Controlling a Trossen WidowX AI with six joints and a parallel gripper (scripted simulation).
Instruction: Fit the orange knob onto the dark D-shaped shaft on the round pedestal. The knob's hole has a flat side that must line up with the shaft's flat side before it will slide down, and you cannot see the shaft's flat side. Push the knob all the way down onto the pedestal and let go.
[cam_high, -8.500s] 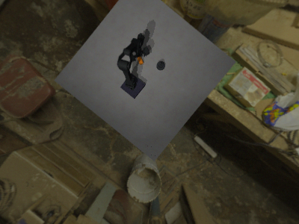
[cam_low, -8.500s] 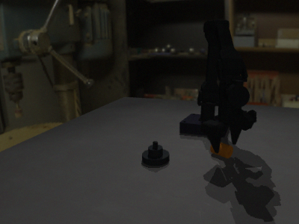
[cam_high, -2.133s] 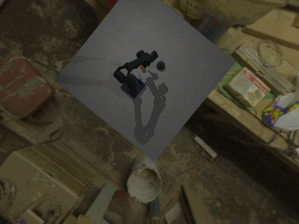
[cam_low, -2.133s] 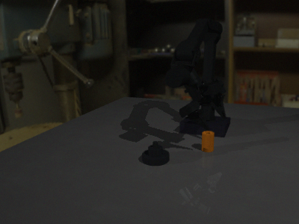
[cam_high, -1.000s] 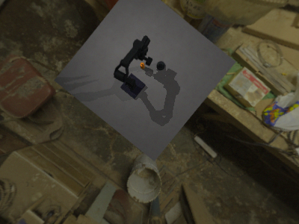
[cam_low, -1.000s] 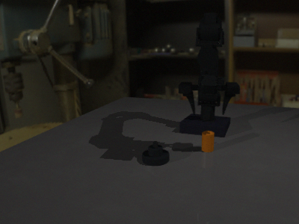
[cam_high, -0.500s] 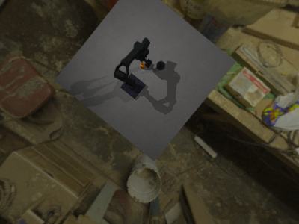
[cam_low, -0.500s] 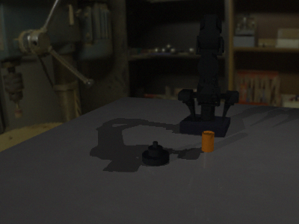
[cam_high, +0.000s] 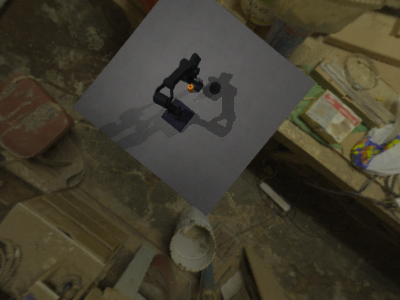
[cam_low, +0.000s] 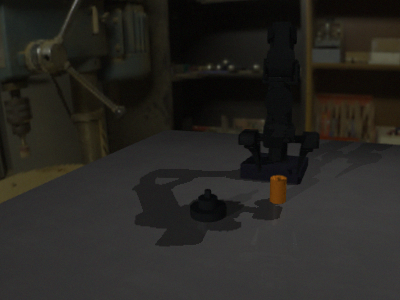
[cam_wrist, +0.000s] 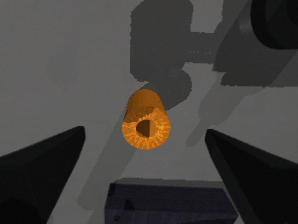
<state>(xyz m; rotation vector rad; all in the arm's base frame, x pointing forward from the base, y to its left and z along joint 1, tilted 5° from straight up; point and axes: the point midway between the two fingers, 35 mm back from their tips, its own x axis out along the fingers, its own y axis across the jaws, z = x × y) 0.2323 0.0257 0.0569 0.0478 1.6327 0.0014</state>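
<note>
Right now my gripper tip is 4 cm above the orange knob. Also, from my gripper tip: dark round pedestal 15 cm to the right, 10 cm ahead, 4 cm below.
</note>
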